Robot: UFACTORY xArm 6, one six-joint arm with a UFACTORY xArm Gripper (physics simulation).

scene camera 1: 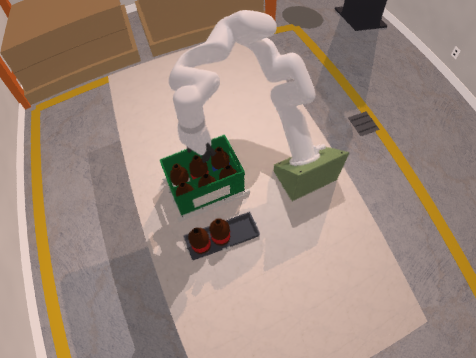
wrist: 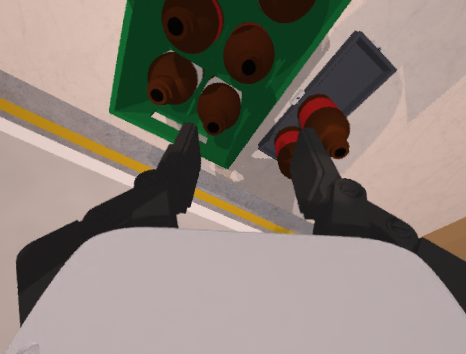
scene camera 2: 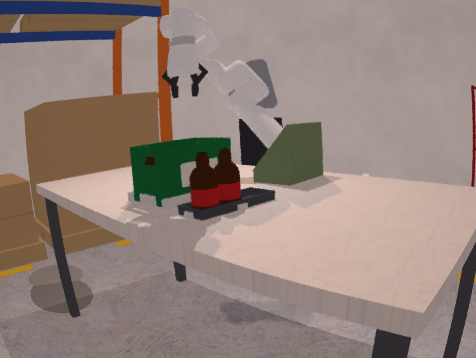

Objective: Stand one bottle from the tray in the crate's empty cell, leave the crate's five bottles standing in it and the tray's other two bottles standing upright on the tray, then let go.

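Places are measured from the arm's base along level axes (x ahead, y left, z up), in millimetres.
Where they show: gripper, between the fingertips: [scene camera 1: 199, 154] [wrist: 246, 146] [scene camera 2: 185, 97]; arm's base, origin of its link: [scene camera 1: 305, 159] [scene camera 2: 283, 147].
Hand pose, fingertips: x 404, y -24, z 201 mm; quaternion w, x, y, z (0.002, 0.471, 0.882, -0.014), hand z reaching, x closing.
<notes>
Things, the pixels of their centre, and the offset from my fingertips. Level surfaces: height alone.
- green crate, middle of its body: [wrist: 221, 40] [scene camera 2: 181, 169] [scene camera 1: 203, 176] dz -229, dx -2, dy -49 mm
- dark tray, middle of its body: [wrist: 317, 112] [scene camera 2: 228, 202] [scene camera 1: 221, 236] dz -304, dx +0, dy +182 mm
- pale table, height of its surface: dz -317 mm
The green crate [scene camera 1: 187, 206] [scene camera 2: 150, 177] [wrist: 120, 90] holds brown bottles in two rows of three; every cell appears filled and they look upright. The dark tray [scene camera 1: 245, 229] [scene camera 2: 261, 197] [wrist: 350, 70] lies beside the crate. Two red-labelled bottles stand upright on it: one bottle [scene camera 1: 199, 241] [scene camera 2: 205, 182] [wrist: 285, 150] at its end, the other bottle [scene camera 1: 220, 231] [scene camera 2: 228, 175] [wrist: 325, 117] next to the bare part. My gripper [scene camera 1: 200, 152] [scene camera 2: 185, 94] [wrist: 246, 146] is open and empty, high above the crate. Bottle bases in the crate are mostly hidden.
The green wedge-shaped arm base [scene camera 1: 315, 175] [scene camera 2: 305, 155] stands on the pale table [scene camera 1: 350, 280] [scene camera 2: 350, 235], to the right of the crate in both scene views. Large cardboard boxes [scene camera 1: 70, 40] [scene camera 2: 95, 130] stand on the floor beyond the table.
</notes>
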